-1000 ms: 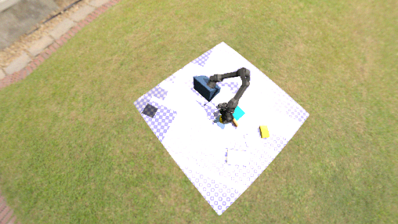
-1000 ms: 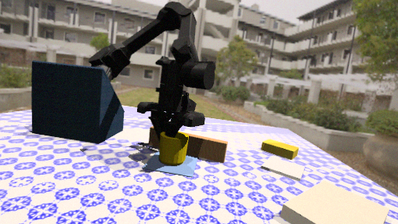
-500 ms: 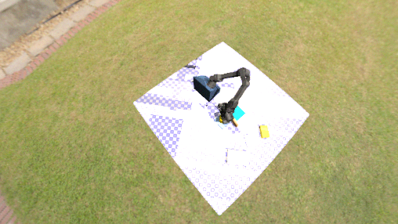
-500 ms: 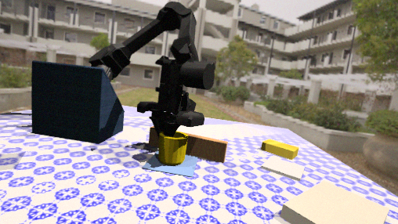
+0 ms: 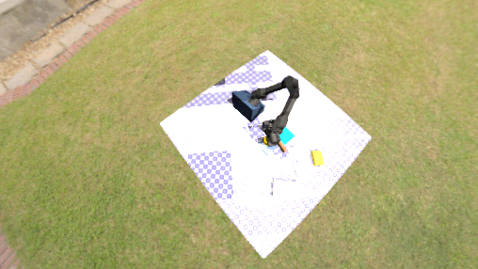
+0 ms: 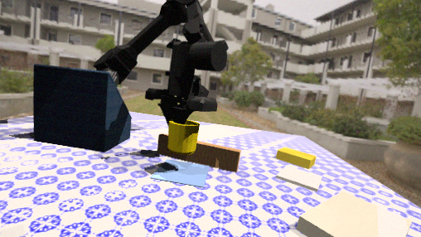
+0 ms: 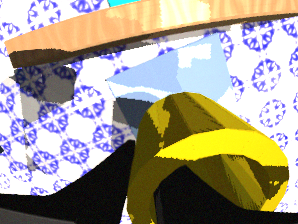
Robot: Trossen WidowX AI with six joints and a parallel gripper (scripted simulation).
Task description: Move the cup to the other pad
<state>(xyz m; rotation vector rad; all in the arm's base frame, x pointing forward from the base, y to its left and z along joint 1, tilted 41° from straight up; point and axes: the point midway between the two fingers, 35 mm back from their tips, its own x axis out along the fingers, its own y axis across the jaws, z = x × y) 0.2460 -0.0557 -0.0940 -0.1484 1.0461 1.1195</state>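
Right now my gripper tip is 80 mm short of the cyan pad, 140 mm to the right of it and 90 mm above it. Round my gripper tip: yellow cup 20 mm ahead, 20 mm to the right; then wooden bar 60 mm ahead, 60 mm to the left, 70 mm below; then flat white tile 340 mm ahead, 10 mm to the left, 80 mm below.
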